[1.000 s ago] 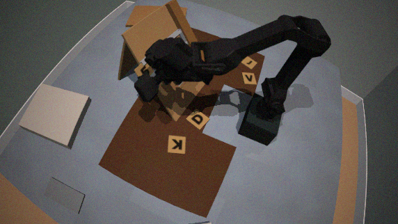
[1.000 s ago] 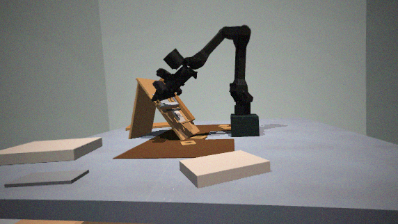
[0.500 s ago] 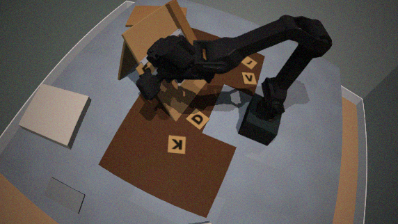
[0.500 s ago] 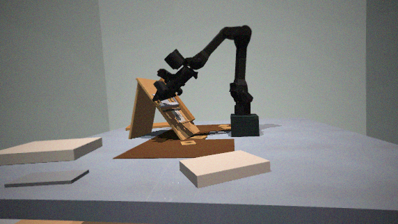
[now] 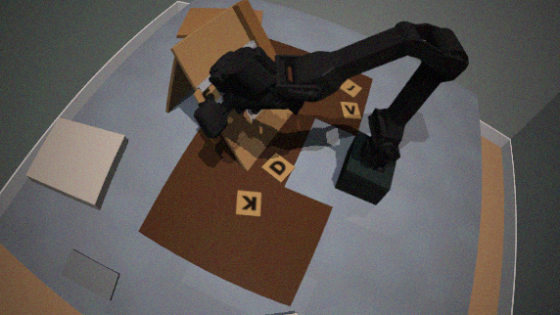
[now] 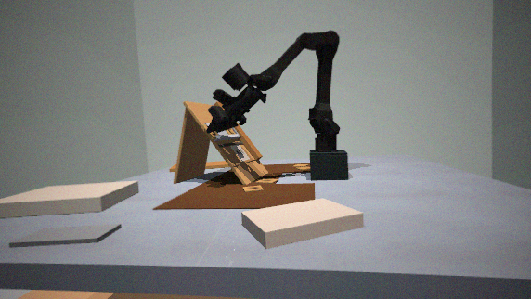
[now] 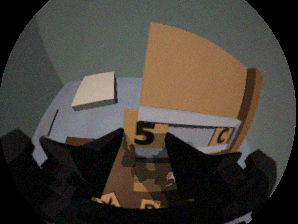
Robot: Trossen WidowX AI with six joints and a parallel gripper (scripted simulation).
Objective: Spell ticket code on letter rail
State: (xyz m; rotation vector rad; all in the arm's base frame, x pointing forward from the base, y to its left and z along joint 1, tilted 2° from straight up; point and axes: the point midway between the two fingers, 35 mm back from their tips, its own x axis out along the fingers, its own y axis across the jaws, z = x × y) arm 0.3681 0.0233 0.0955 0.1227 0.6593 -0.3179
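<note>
Right now the white ticket is 8 cm behind my gripper tip, 9 cm to the right of it and 8 cm below it. From my gripper tip the other things lie so: thin grey plate 19 cm ahead, 44 cm to the left, 18 cm below; brown mat 19 cm behind, 5 cm to the right, 18 cm below; beige block 37 cm ahead, 17 cm to the left, 16 cm below.
</note>
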